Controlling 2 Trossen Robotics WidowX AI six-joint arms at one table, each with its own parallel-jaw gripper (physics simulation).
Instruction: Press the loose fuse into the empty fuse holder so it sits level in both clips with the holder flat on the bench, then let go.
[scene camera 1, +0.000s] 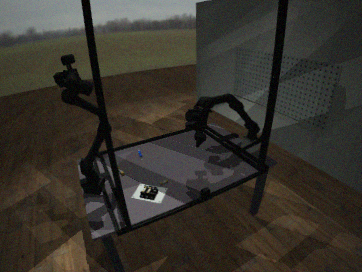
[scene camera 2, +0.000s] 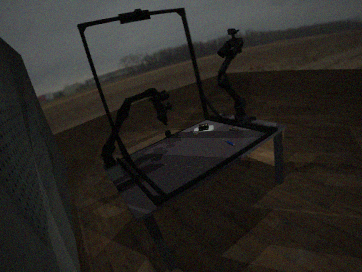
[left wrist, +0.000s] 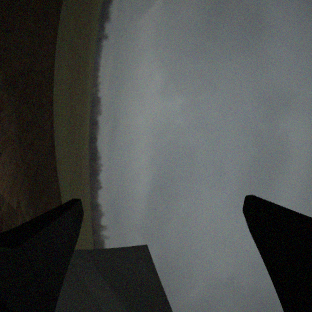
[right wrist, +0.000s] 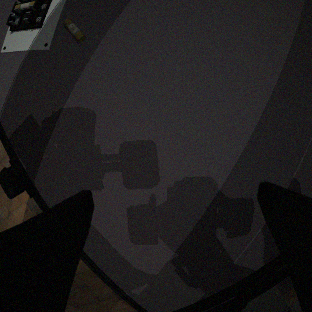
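Seen in the pictures: left gripper, fingertip midpoint: (scene camera 1: 73, 65) (scene camera 2: 241, 35) (left wrist: 165, 207); right gripper, fingertip midpoint: (scene camera 1: 196, 143) (scene camera 2: 166, 123) (right wrist: 177, 195); left arm's base at its link origin: (scene camera 1: 93, 181) (scene camera 2: 241, 115); right arm's base at its link origin: (scene camera 1: 251, 137) (scene camera 2: 110, 165).
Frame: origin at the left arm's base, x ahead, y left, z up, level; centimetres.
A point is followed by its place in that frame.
The black fuse holder (scene camera 1: 149, 192) @[x 33.7, y -0.2, z -4.2 cm] (scene camera 2: 204, 127) @[x 32.7, y -0.5, z -4.2 cm] (right wrist: 29, 17) @[x 37.4, y 1.9, z -1.9 cm] stands on a white plate (scene camera 1: 160, 196) @[x 40.2, y -1.6, z -5.1 cm] (right wrist: 30, 42) @[x 41.0, y 1.0, z -5.1 cm]. A tan piece like a fuse shows in the holder; its clips are too small and dark to judge. A loose tan fuse (scene camera 1: 164, 182) @[x 40.5, y 9.4, z -4.4 cm] (right wrist: 75, 30) @[x 40.7, y 10.5, z -4.0 cm] lies on the table beside the plate. Another tan fuse (scene camera 1: 122, 172) @[x 12.5, y 14.6, z -3.3 cm] lies farther left in scene camera 1. My left gripper (left wrist: 165, 207) @[x -6.5, y 16.9, z 63.1 cm] is open and raised high above the table's left side in scene camera 1, with sky between its fingers. My right gripper (right wrist: 177, 195) @[x 58.4, y 24.8, z 14.3 cm] is open and empty above the table, well away from the holder.
A blue-handled tool (scene camera 1: 140, 154) @[x 18.0, y 36.8, z -3.7 cm] (scene camera 2: 229, 143) @[x 17.8, y 38.8, z -4.6 cm] lies on the table. A black frame with tall posts (scene camera 1: 275, 75) @[x 98.8, y 25.2, z 55.7 cm] (scene camera 2: 92, 62) @[x 97.5, y 27.2, z 70.9 cm] surrounds the table. A small black block (scene camera 1: 205, 193) @[x 64.7, y -1.0, z -1.4 cm] (right wrist: 13, 181) @[x 64.3, y 1.8, z -0.8 cm] sits at the table edge. Arm shadows fall across the tabletop.
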